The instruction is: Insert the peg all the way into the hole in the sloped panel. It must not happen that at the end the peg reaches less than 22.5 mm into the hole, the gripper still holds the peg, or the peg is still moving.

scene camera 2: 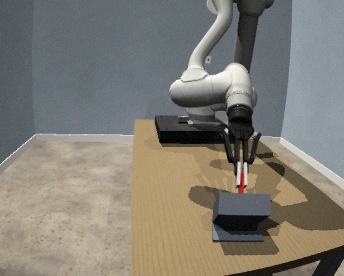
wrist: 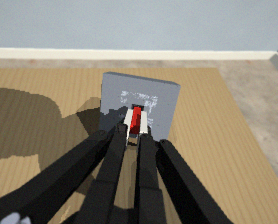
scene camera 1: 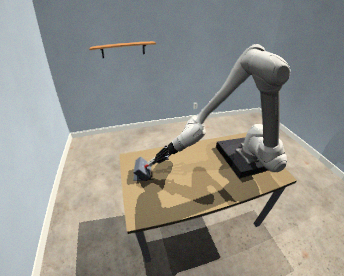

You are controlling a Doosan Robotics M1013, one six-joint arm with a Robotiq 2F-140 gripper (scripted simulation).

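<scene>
What I can see here is my gripper (scene camera 2: 241, 186), and the wrist view gives me that same gripper (wrist: 136, 118) too.
</scene>
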